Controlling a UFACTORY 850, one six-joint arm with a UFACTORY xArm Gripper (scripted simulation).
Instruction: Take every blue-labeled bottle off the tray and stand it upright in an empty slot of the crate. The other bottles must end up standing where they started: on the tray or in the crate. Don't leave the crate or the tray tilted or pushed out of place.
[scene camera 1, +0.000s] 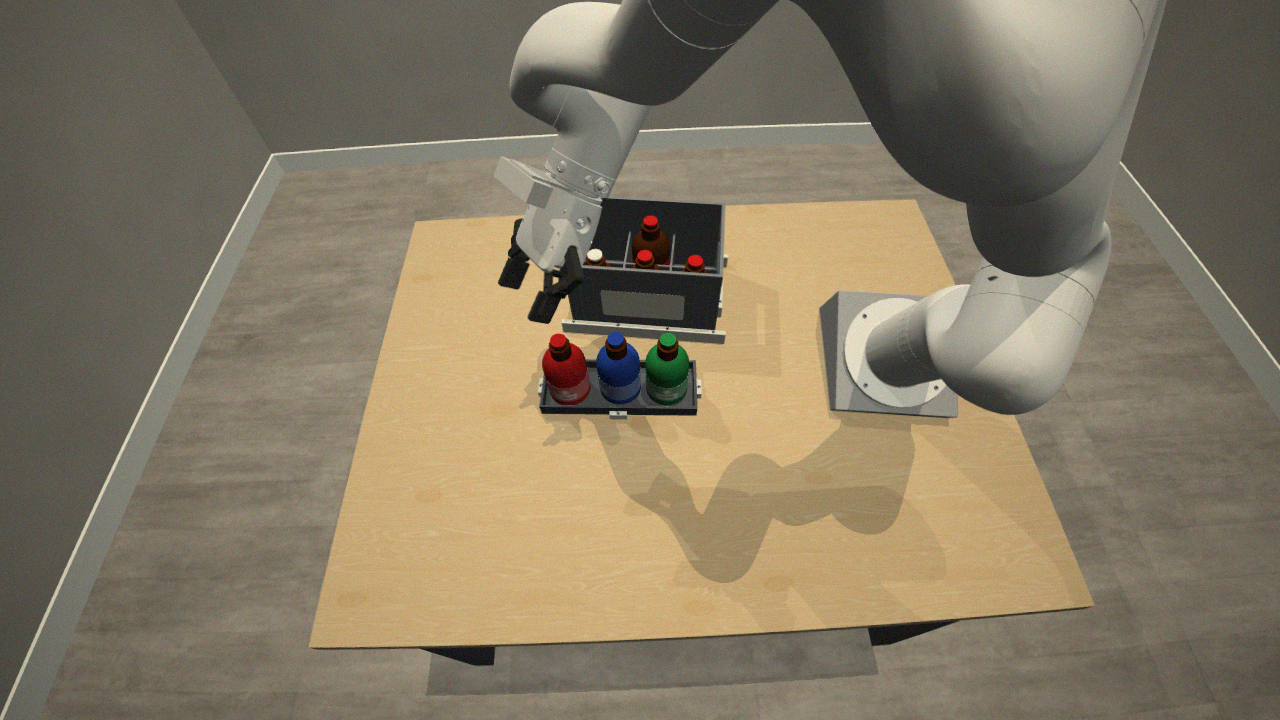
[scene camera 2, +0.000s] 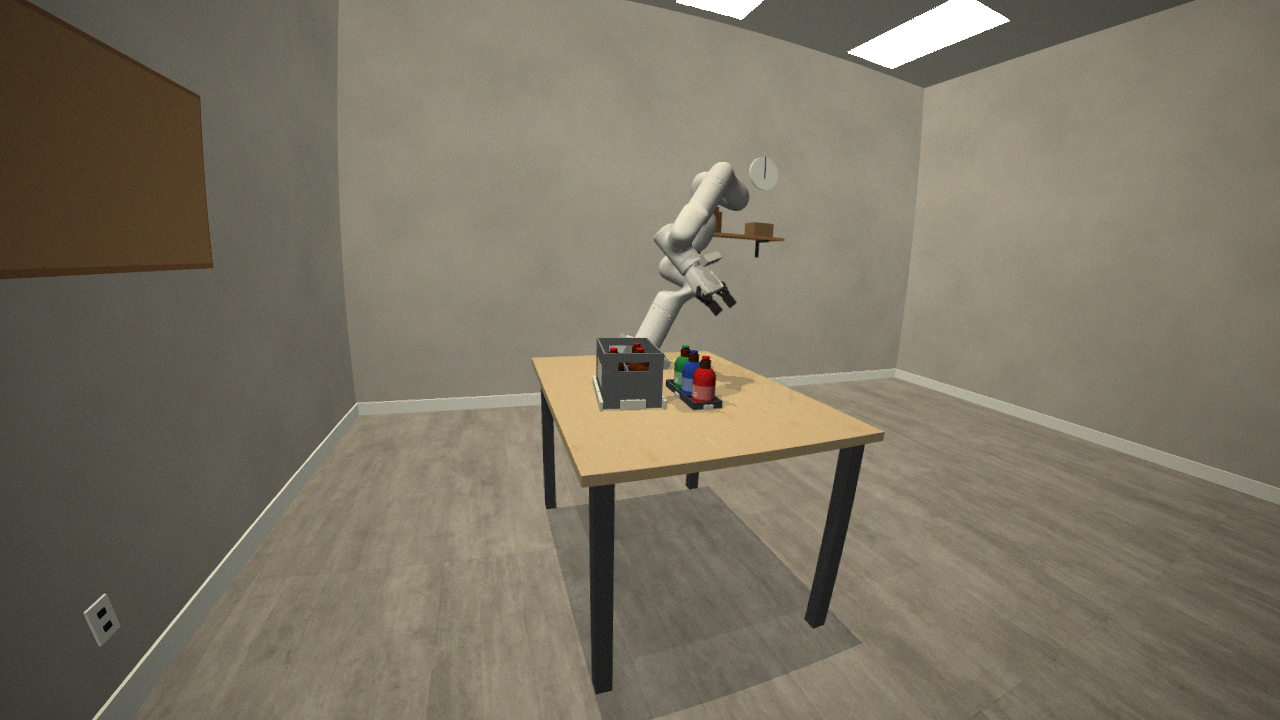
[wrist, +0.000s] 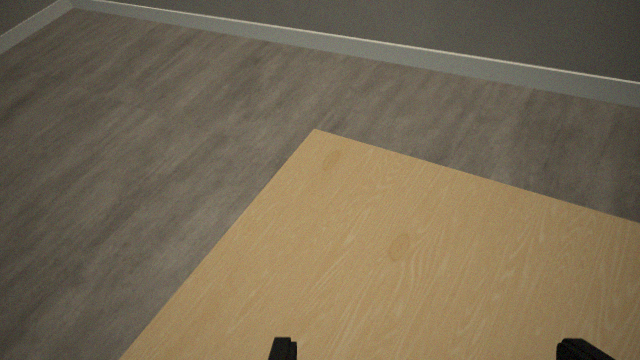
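I can see my own gripper (scene camera 1: 522, 303), and it appears in scene camera 2 (scene camera 2: 726, 309) too. There is a blue-labeled bottle (scene camera 1: 618, 364), though in the wrist view the blue-labeled bottle is out of frame. A red bottle (scene camera 1: 565, 369) is visible to me as well, and scene camera 2 (scene camera 2: 704, 379) shows it again, while in the wrist view the red bottle is out of frame. I see a green bottle (scene camera 1: 667, 363) and a dark tray (scene camera 1: 595, 403). There is also a crate (scene camera 1: 670, 298), and I see the crate in scene camera 2 (scene camera 2: 616, 385) as well.
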